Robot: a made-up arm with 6 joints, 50 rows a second.
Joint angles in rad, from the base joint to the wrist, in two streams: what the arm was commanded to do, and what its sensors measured. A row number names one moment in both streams.
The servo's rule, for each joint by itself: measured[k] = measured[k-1] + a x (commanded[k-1-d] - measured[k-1]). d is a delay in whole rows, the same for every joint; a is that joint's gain. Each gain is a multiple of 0.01, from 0.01 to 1. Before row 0 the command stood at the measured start. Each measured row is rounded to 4 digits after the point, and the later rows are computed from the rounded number. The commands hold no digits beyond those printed.
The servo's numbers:
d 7
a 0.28 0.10 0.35 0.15 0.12 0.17
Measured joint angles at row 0:
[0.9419, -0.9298, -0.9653, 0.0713, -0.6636, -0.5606]
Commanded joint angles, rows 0 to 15:
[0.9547, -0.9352, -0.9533, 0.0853, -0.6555, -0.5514]
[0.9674, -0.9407, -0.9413, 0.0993, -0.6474, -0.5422]
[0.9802, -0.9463, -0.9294, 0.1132, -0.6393, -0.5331]
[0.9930, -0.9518, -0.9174, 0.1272, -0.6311, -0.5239]
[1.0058, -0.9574, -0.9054, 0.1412, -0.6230, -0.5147]
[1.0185, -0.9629, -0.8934, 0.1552, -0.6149, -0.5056]
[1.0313, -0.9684, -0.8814, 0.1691, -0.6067, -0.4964]
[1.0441, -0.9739, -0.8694, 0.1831, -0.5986, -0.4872]
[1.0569, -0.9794, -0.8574, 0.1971, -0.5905, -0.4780]
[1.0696, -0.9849, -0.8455, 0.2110, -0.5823, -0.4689]
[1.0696, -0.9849, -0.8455, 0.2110, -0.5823, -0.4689]
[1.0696, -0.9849, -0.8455, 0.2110, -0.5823, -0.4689]
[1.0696, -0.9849, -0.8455, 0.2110, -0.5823, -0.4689]
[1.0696, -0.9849, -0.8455, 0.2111, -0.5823, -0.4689]
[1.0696, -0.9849, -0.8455, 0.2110, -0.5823, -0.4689]
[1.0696, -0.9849, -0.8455, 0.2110, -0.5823, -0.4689]
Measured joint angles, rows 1 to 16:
[0.9419, -0.9298, -0.9653, 0.0713, -0.6636, -0.5606]
[0.9419, -0.9298, -0.9653, 0.0713, -0.6636, -0.5606]
[0.9419, -0.9298, -0.9653, 0.0713, -0.6636, -0.5606]
[0.9419, -0.9298, -0.9653, 0.0713, -0.6636, -0.5606]
[0.9419, -0.9298, -0.9653, 0.0713, -0.6636, -0.5606]
[0.9419, -0.9298, -0.9653, 0.0713, -0.6636, -0.5606]
[0.9419, -0.9298, -0.9653, 0.0713, -0.6636, -0.5606]
[0.9455, -0.9303, -0.9611, 0.0734, -0.6626, -0.5590]
[0.9516, -0.9313, -0.9542, 0.0773, -0.6608, -0.5561]
[0.9596, -0.9328, -0.9455, 0.0827, -0.6582, -0.5522]
[0.9690, -0.9347, -0.9357, 0.0894, -0.6549, -0.5474]
[0.9793, -0.9370, -0.9251, 0.0972, -0.6511, -0.5418]
[0.9903, -0.9396, -0.9140, 0.1059, -0.6468, -0.5356]
[1.0018, -0.9425, -0.9026, 0.1154, -0.6420, -0.5289]
[1.0136, -0.9456, -0.8910, 0.1256, -0.6368, -0.5218]
[1.0257, -0.9490, -0.8792, 0.1363, -0.6312, -0.5144]

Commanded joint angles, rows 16 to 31:
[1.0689, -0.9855, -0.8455, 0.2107, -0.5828, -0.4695]
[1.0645, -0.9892, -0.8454, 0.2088, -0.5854, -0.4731]
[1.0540, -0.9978, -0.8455, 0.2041, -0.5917, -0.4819]
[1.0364, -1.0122, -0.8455, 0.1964, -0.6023, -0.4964]
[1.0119, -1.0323, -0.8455, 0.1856, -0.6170, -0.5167]
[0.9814, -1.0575, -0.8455, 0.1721, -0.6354, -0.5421]
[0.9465, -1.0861, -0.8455, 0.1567, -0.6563, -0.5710]
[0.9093, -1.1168, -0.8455, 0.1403, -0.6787, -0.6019]
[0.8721, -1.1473, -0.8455, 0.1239, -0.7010, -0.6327]
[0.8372, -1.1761, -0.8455, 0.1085, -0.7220, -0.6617]
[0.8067, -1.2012, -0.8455, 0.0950, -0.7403, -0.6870]
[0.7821, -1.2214, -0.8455, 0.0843, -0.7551, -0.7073]
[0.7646, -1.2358, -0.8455, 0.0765, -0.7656, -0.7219]
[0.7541, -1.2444, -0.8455, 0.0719, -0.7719, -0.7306]
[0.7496, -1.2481, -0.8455, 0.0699, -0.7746, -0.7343]
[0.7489, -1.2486, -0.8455, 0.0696, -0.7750, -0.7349]
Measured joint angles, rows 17 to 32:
[1.0380, -0.9526, -0.8674, 0.1475, -0.6253, -0.5067]
[1.0468, -0.9558, -0.8597, 0.1570, -0.6201, -0.5003]
[1.0532, -0.9587, -0.8547, 0.1651, -0.6156, -0.4950]
[1.0578, -0.9613, -0.8515, 0.1720, -0.6116, -0.4906]
[1.0611, -0.9637, -0.8494, 0.1779, -0.6081, -0.4869]
[1.0635, -0.9658, -0.8480, 0.1829, -0.6050, -0.4838]
[1.0652, -0.9677, -0.8471, 0.1871, -0.6023, -0.4813]
[1.0662, -0.9695, -0.8465, 0.1906, -0.6000, -0.4793]
[1.0657, -0.9715, -0.8461, 0.1933, -0.5982, -0.4782]
[1.0624, -0.9741, -0.8459, 0.1949, -0.5974, -0.4788]
[1.0551, -0.9779, -0.8458, 0.1951, -0.5980, -0.4818]
[1.0430, -0.9833, -0.8457, 0.1937, -0.6003, -0.4877]
[1.0258, -0.9907, -0.8456, 0.1905, -0.6045, -0.4969]
[1.0036, -1.0002, -0.8456, 0.1854, -0.6107, -0.5095]
[0.9772, -1.0119, -0.8456, 0.1786, -0.6189, -0.5252]
[0.9478, -1.0254, -0.8456, 0.1704, -0.6288, -0.5435]

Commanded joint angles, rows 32 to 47:
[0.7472, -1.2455, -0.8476, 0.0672, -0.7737, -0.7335]
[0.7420, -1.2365, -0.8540, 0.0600, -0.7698, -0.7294]
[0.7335, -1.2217, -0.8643, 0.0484, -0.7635, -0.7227]
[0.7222, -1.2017, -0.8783, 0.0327, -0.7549, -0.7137]
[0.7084, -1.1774, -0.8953, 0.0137, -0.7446, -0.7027]
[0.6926, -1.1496, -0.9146, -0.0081, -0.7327, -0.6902]
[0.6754, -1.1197, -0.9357, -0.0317, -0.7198, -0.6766]
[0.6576, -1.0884, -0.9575, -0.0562, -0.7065, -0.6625]
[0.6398, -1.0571, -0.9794, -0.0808, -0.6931, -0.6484]
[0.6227, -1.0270, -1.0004, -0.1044, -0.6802, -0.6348]
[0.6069, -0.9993, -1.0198, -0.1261, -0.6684, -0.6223]
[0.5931, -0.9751, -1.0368, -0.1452, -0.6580, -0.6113]
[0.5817, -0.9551, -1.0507, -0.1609, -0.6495, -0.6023]
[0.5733, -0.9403, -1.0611, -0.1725, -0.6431, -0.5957]
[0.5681, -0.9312, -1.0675, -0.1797, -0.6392, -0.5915]
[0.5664, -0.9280, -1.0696, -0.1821, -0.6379, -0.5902]
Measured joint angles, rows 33 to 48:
[0.9168, -1.0405, -0.8456, 0.1611, -0.6400, -0.5636]
[0.8860, -1.0566, -0.8456, 0.1512, -0.6520, -0.5846]
[0.8569, -1.0731, -0.8456, 0.1412, -0.6644, -0.6055]
[0.8311, -1.0894, -0.8456, 0.1315, -0.6765, -0.6253]
[0.8095, -1.1049, -0.8456, 0.1226, -0.6879, -0.6432]
[0.7927, -1.1192, -0.8456, 0.1147, -0.6983, -0.6587]
[0.7804, -1.1321, -0.8456, 0.1079, -0.7075, -0.6717]
[0.7711, -1.1434, -0.8463, 0.1018, -0.7154, -0.6822]
[0.7630, -1.1527, -0.8490, 0.0955, -0.7219, -0.6902]
[0.7547, -1.1596, -0.8544, 0.0884, -0.7269, -0.6957]
[0.7456, -1.1638, -0.8628, 0.0800, -0.7303, -0.6988]
[0.7352, -1.1652, -0.8742, 0.0701, -0.7320, -0.6995]
[0.7233, -1.1636, -0.8883, 0.0584, -0.7321, -0.6979]
[0.7099, -1.1592, -0.9049, 0.0449, -0.7306, -0.6943]
[0.6953, -1.1521, -0.9233, 0.0297, -0.7277, -0.6889]
[0.6798, -1.1426, -0.9429, 0.0131, -0.7235, -0.6820]

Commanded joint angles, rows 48 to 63:
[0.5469, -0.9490, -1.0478, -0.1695, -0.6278, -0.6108]
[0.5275, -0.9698, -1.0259, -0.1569, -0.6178, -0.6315]
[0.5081, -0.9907, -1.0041, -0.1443, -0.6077, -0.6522]
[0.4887, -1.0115, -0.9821, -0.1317, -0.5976, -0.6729]
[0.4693, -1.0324, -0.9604, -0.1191, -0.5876, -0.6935]
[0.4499, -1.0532, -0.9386, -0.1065, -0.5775, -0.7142]
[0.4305, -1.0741, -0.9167, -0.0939, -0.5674, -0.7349]
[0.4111, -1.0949, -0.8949, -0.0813, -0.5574, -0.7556]
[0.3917, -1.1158, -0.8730, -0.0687, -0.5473, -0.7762]
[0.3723, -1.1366, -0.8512, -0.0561, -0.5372, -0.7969]
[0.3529, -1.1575, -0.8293, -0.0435, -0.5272, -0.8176]
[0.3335, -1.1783, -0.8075, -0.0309, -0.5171, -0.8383]
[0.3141, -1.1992, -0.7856, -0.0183, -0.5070, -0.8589]
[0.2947, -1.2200, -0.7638, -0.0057, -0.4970, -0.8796]
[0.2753, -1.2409, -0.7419, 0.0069, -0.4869, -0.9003]
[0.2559, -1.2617, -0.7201, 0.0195, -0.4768, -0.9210]
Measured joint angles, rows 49 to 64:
[0.6638, -1.1310, -0.9630, -0.0045, -0.7183, -0.6740]
[0.6479, -1.1178, -0.9829, -0.0227, -0.7123, -0.6652]
[0.6326, -1.1035, -1.0018, -0.0411, -0.7058, -0.6560]
[0.6183, -1.0887, -1.0189, -0.0591, -0.6990, -0.6469]
[0.6057, -1.0739, -1.0337, -0.0761, -0.6923, -0.6382]
[0.5952, -1.0596, -1.0455, -0.0916, -0.6859, -0.6303]
[0.5871, -1.0464, -1.0539, -0.1052, -0.6801, -0.6235]
[0.5758, -1.0367, -1.0518, -0.1148, -0.6738, -0.6213]
[0.5623, -1.0300, -1.0427, -0.1211, -0.6671, -0.6230]
[0.5471, -1.0261, -1.0292, -0.1246, -0.6600, -0.6280]
[0.5307, -1.0246, -1.0127, -0.1257, -0.6525, -0.6356]
[0.5135, -1.0254, -0.9944, -0.1247, -0.6447, -0.6454]
[0.4957, -1.0282, -0.9749, -0.1220, -0.6366, -0.6571]
[0.4774, -1.0328, -0.9545, -0.1178, -0.6283, -0.6703]
[0.4588, -1.0390, -0.9336, -0.1123, -0.6198, -0.6848]
[0.4400, -1.0467, -0.9124, -0.1058, -0.6111, -0.7003]

